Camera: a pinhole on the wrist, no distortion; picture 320 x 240 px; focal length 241.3 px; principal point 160.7 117.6 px. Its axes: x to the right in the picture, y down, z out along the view. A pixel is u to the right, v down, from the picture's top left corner.
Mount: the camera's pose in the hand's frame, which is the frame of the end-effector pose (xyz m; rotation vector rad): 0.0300 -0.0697 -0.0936 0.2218 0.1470 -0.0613
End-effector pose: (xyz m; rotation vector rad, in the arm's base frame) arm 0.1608 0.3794 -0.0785 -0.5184 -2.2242 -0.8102
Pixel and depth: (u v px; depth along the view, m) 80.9 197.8 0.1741
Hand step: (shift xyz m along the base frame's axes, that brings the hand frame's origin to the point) -0.0749 0.0291 -0.0717
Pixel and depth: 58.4 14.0 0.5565
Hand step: -0.3427 -0.0288 -0.5089
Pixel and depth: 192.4 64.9 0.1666
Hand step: -0.1560 -0.0568 -0.0357
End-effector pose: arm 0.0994 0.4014 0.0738 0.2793 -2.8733 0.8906
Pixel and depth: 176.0 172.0 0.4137
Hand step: -0.1214 -0.2588 -0.2035
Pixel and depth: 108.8 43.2 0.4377
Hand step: 0.0557 -0.4159 -0.0981
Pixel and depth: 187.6 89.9 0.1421
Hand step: -0.0399 -0.1260 0.0446
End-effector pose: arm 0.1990 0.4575 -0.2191 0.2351 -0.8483 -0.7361
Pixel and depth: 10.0 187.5 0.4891
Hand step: -0.4397 0.1521 0.1693
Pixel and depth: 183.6 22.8 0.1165
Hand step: -0.0520 -0.1386 -0.0289
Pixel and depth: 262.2 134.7 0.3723
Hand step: -0.1487 -0.2360 0.2412
